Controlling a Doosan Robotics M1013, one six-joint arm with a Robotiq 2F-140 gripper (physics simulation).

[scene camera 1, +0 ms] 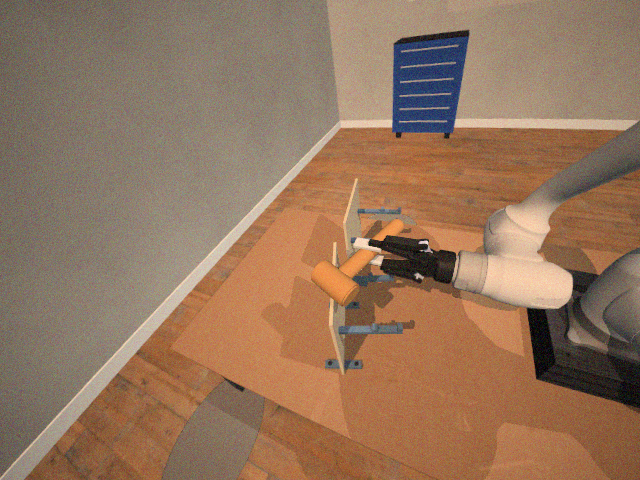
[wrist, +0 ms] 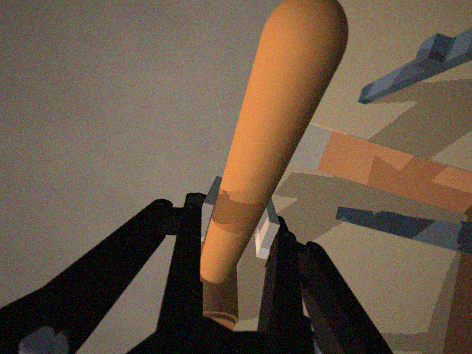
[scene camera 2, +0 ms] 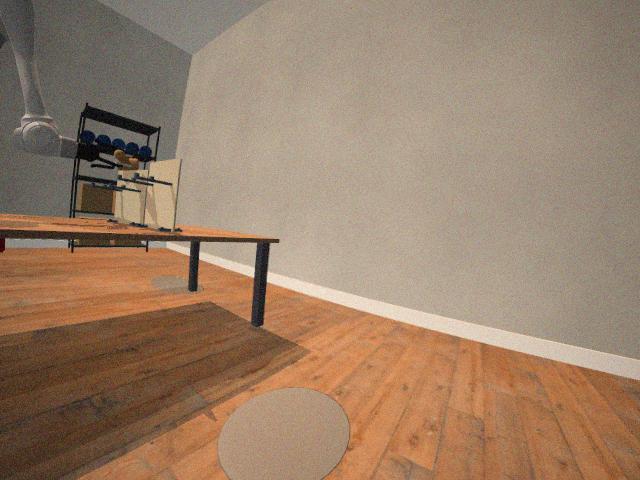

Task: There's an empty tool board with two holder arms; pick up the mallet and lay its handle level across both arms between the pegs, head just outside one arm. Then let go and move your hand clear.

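Frame: origin at the arm's base, x ahead, y left, z up, level; centimetres.
Seen in the pictures: gripper, fingertip midpoint: (scene camera 1: 355, 249) (scene camera 2: 131, 161); arm's base, link origin: (scene camera 1: 603, 326).
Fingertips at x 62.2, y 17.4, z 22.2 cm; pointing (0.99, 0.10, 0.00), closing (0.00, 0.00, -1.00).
Offsets run from my fingertips to a thing's top centre. "pt": to the spot under its first point. Level surfaces: height alone.
The orange mallet @(dz +4.0, dx -3.3, dy +0.3 cm) (scene camera 1: 334, 283) (scene camera 2: 122, 156) (wrist: 287, 75) is held in the air by its handle. My gripper (scene camera 1: 368, 252) (wrist: 239, 196) is shut on the handle. In scene camera 1 the handle runs slantwise from upper right to the head at lower left, and the head overlaps the top of the near tan board (scene camera 1: 334, 320) (scene camera 2: 166, 198). This board has two blue holder arms, one @(pt dz -14.1, dx -11.7, dy +11.4 cm) (scene camera 1: 382, 329) at its near end and another @(pt dz -14.1, dx -5.1, dy -3.8 cm) (scene camera 1: 379, 278) partly behind the mallet. A far board (scene camera 1: 351, 222) also has blue arms; one @(pt dz -11.1, dx +5.5, dy -31.6 cm) (scene camera 1: 379, 211) shows clearly. The head is mostly hidden in the wrist view.
The boards stand on a wooden table @(dz -32.7 cm) (scene camera 1: 413, 392) (scene camera 2: 222, 237). Blue feet @(pt dz -27.3, dx -3.4, dy +19.6 cm) (scene camera 1: 343, 364) support the near board, and a narrow gap separates the boards. The arm's black base (scene camera 1: 542, 341) is at the right. A blue cabinet (scene camera 1: 429, 85) and a black shelf rack (scene camera 2: 121, 120) stand beyond.
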